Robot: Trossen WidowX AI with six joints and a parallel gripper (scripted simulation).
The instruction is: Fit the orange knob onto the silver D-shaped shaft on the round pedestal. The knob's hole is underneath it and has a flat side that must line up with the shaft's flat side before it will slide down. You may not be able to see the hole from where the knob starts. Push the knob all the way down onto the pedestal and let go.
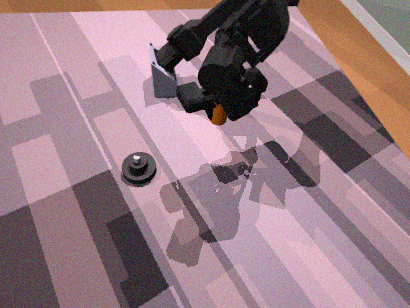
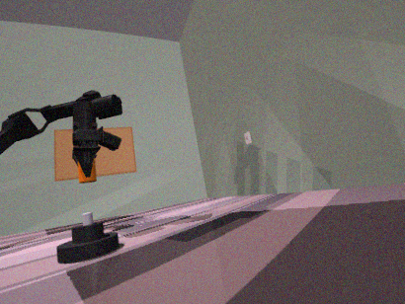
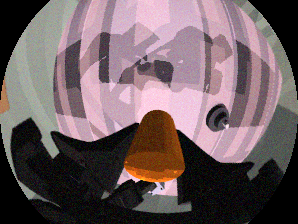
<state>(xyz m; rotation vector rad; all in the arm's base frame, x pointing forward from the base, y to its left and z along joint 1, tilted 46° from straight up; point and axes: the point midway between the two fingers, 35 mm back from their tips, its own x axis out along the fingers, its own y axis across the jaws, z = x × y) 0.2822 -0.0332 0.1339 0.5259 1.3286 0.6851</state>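
Now: gripper tip 3 cm below the orange knob. Also, from my gripper tip: pedestal with silver shaft 1 cm ahead, 20 cm to the right, 11 cm below.
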